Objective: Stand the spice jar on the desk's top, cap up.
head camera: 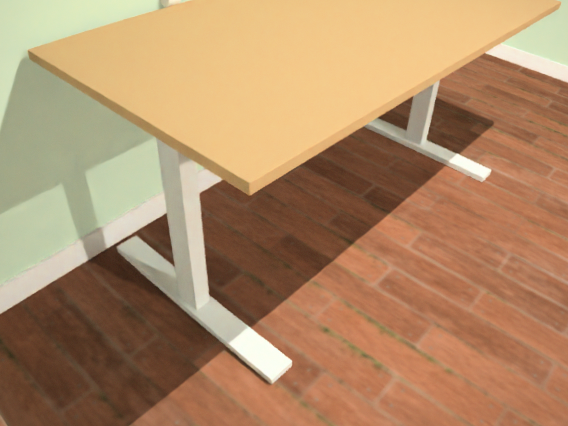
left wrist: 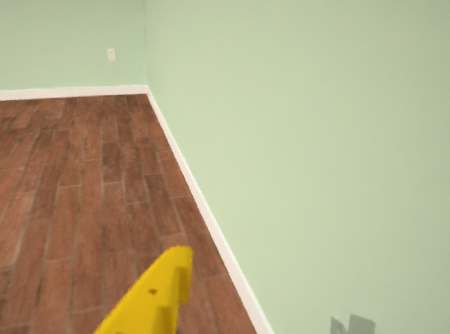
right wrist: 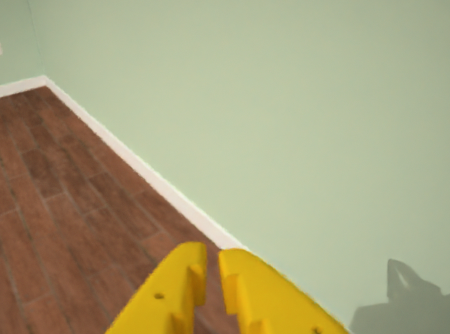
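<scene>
The desk has a light wood top and stands against the green wall, running from centre left to the upper right in the head view. The spice jar does not show in any view. My left gripper is open: one notched yellow jaw shows low in the left wrist view, and the moving jaw is out of the picture. My right gripper is shut and empty, its two yellow jaws side by side with their tips together. Both wrist views look at floor and wall, and neither shows the desk.
A white near leg with a long foot stands under the desk's near end; a far leg stands under the other end. The green wall rises on the right in both wrist views, with white baseboard along the floor.
</scene>
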